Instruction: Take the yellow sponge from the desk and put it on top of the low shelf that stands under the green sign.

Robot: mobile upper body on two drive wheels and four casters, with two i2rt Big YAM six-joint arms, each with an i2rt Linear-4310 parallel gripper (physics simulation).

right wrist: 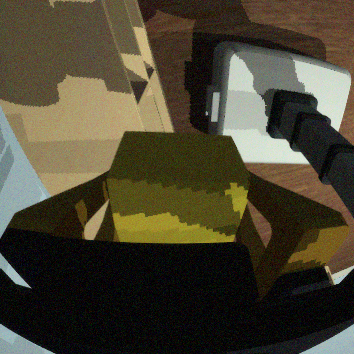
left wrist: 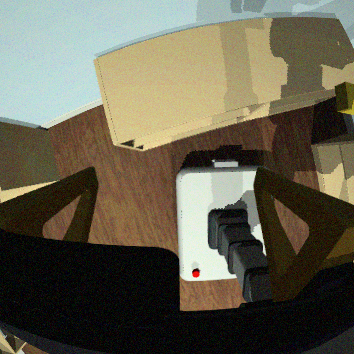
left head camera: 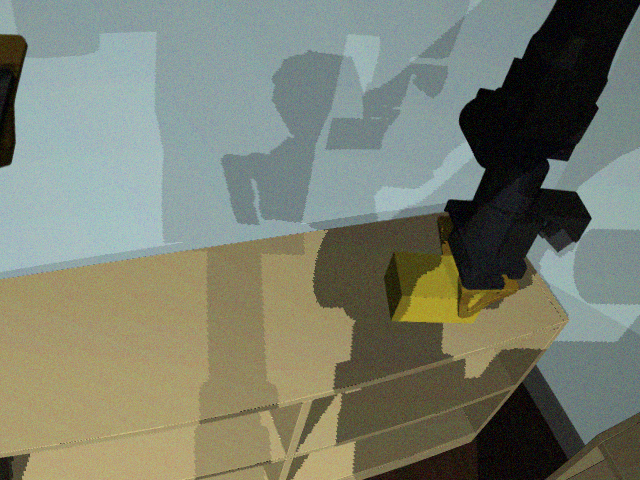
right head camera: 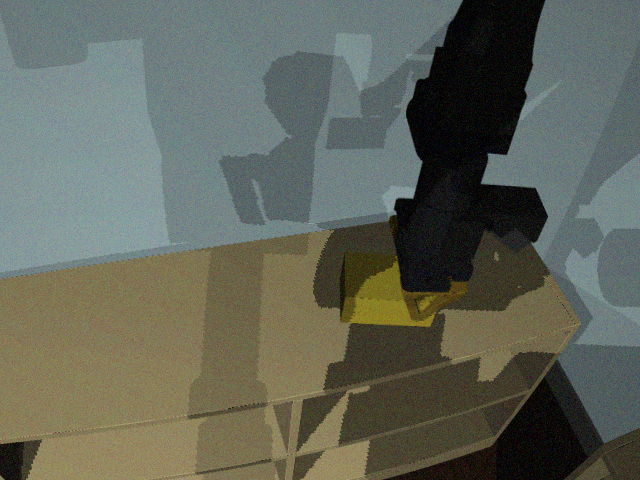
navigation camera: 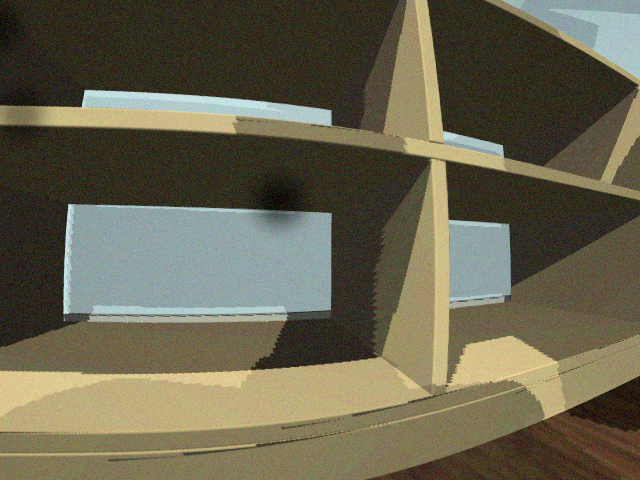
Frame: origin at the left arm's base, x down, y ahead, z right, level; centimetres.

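Where they show: left gripper, fingertip midpoint: (left wrist: 175,175); right gripper, fingertip midpoint: (right wrist: 177,173) (left head camera: 456,295) (right head camera: 413,297).
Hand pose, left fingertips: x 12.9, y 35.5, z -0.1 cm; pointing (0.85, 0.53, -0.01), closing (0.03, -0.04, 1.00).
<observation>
Each offset is from my left fingertips to the top centre of the thing. "pt": to the spot under its first point.
The yellow sponge {dz +41.7, dx +25.8, dy +14.4 cm} (left head camera: 429,297) (right head camera: 369,289) (left wrist: 345,97) (right wrist: 177,200) is held in my right gripper (left head camera: 450,266) (right head camera: 399,268) (right wrist: 177,173), which is shut on it. In the head views, the sponge appears over the right part of the low shelf's top; its height above the top is hard to tell. The low wooden shelf (left head camera: 129,320) (right head camera: 129,320) (left wrist: 165,90) (right wrist: 90,150) (navigation camera: 438,258) stands against the wall, its open front close to the navigation camera. My left gripper (left wrist: 175,175) is open and empty; part of a finger shows at the left head view's edge. The green sign does not show.
A second wooden shelf (left head camera: 610,454) (right head camera: 620,459) (left wrist: 335,160) stands at the lower right in the head views. My white base (left wrist: 195,200) (right wrist: 245,145) is near the low shelf's front. A brown furniture piece {pt dz -89.8, dx +95.8, dy +10.6 cm} (left wrist: 25,150) stands at the left wrist view's left edge.
</observation>
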